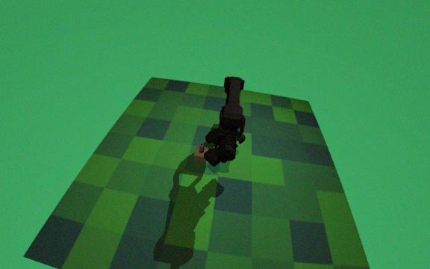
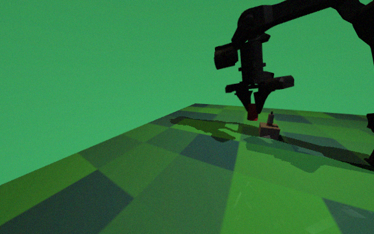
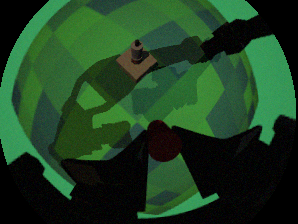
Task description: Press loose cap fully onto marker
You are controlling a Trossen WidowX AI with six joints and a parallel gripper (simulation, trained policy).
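The holder block is 11 cm to the right of my gripper tip, 9 cm below it and 7 cm behind it. From my gripper tip the other things lie so: red cap right at my gripper tip.
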